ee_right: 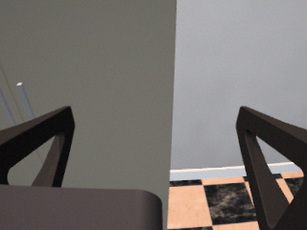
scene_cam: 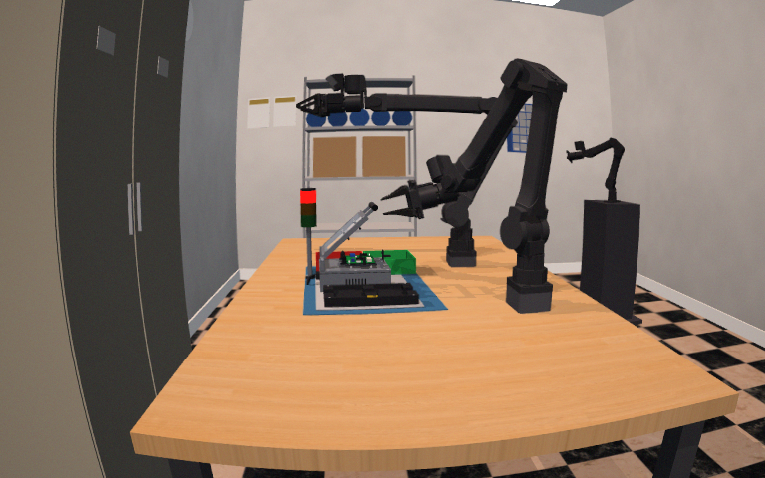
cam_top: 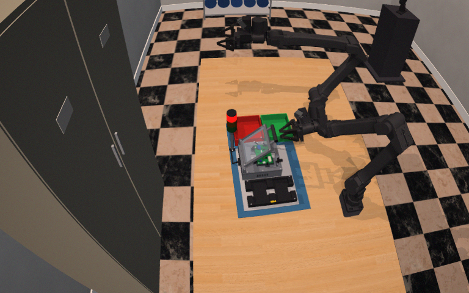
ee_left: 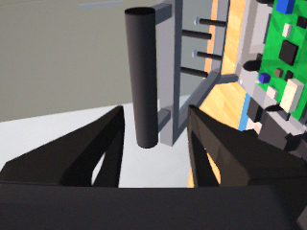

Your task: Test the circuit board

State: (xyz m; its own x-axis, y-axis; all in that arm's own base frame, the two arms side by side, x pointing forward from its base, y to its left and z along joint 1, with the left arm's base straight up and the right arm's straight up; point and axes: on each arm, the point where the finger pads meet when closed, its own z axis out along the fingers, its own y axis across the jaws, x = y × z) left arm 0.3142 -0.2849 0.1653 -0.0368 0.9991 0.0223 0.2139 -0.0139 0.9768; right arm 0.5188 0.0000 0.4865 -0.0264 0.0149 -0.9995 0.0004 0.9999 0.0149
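Observation:
The green circuit board lies 7 cm ahead of my left hand, 1 cm to the right of it and 14 cm below it. The rest, counted from my left hand: green bin (4 cm behind, 20 cm to the right, 20 cm below); clear lid (10 cm ahead, 1 cm to the right, 6 cm below); hook (1 cm ahead, 5 cm to the left, 12 cm below).

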